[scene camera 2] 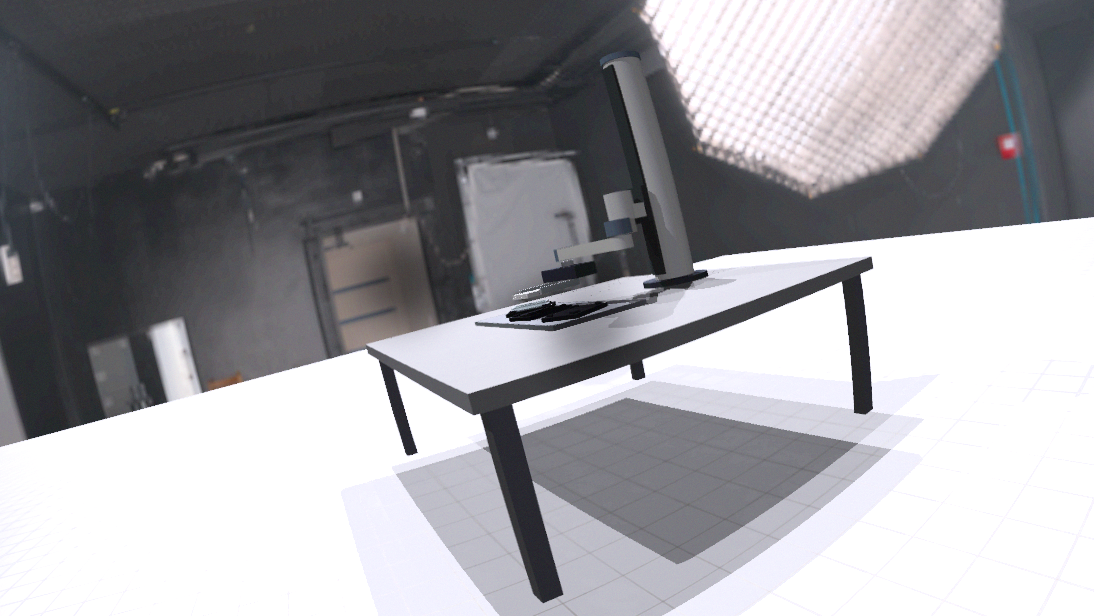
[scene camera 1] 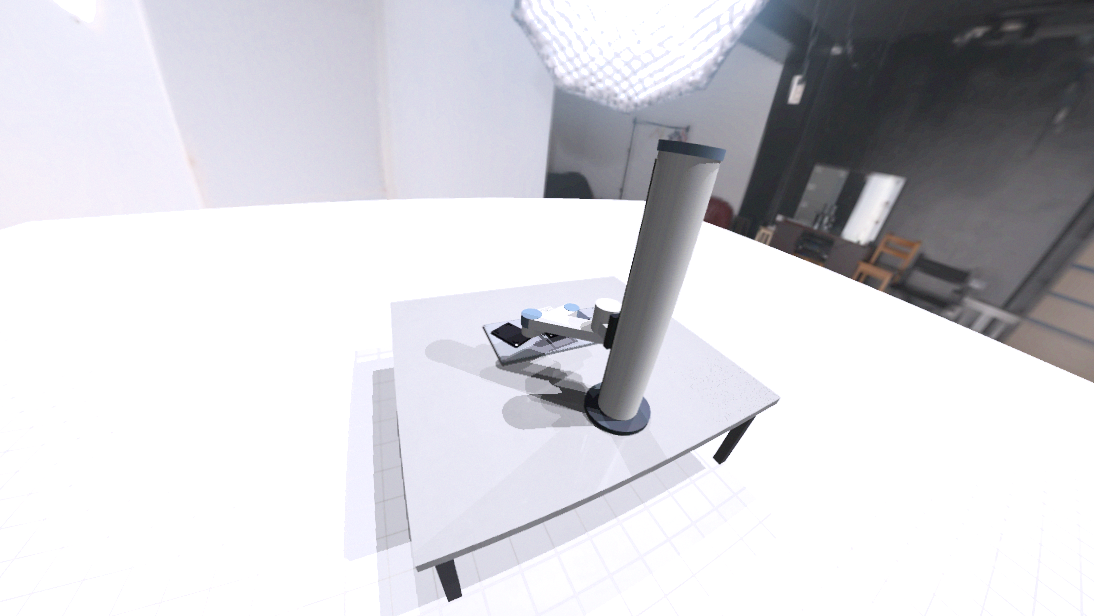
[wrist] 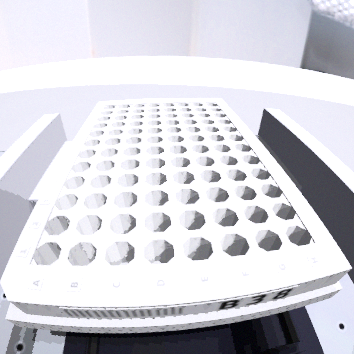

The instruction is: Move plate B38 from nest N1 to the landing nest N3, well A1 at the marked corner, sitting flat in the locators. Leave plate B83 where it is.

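Plate B38 [wrist: 160, 200] [scene camera 2: 538, 290] is a white plate with a grid of wells. Its label and barcode face the wrist camera, with the A1 corner at the near left in that view. My gripper [wrist: 163, 124] is shut on it, one finger along each long side. The plate is held level above the base board [scene camera 2: 493, 322] [scene camera 1: 502, 352], apart from the nests. Dark nests show in scene camera 2, one at the left [scene camera 2: 525, 314] and one at the right [scene camera 2: 574, 310]. A pale plate-like shape [scene camera 2: 533, 305] is low at the left nest; its label cannot be read. Nest numbers cannot be read.
The arm's tall grey column [scene camera 1: 658, 290] [scene camera 2: 650, 153] stands on the table [scene camera 1: 474, 474] [scene camera 2: 474, 359] beside the board. A black nest [scene camera 1: 509, 334] shows on the board in scene camera 1. The arm links hide part of the board there. Dark nest material [wrist: 200, 342] shows under the plate's near edge.
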